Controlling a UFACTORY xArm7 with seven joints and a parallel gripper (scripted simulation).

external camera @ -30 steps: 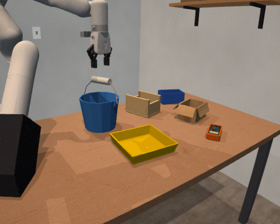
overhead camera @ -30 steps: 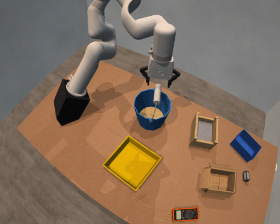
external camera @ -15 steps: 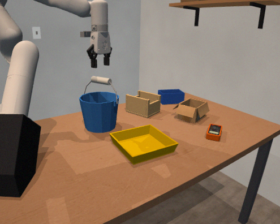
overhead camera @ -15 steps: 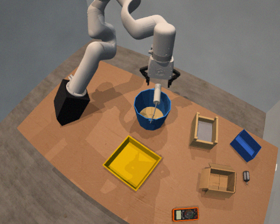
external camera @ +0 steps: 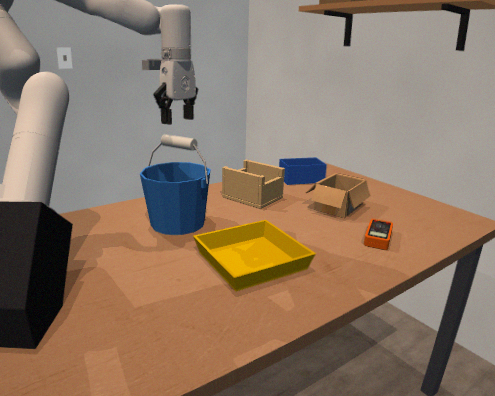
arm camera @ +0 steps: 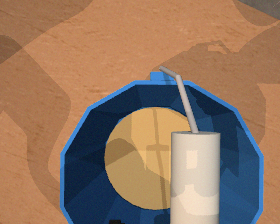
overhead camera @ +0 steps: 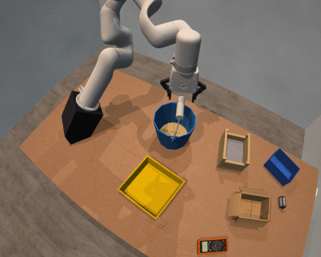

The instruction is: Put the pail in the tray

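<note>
My gripper is now 17 cm above the blue pail, 1 cm to the left of it and 1 cm past it. From my hand the other things lie so: wooden crate (28 cm ahead, 26 cm below, 11 cm to the left); then cardboard box (52 cm ahead, 26 cm below, 7 cm to the right); then yellow drip tray (29 cm below, 28 cm to the right, 10 cm ahead).
</note>
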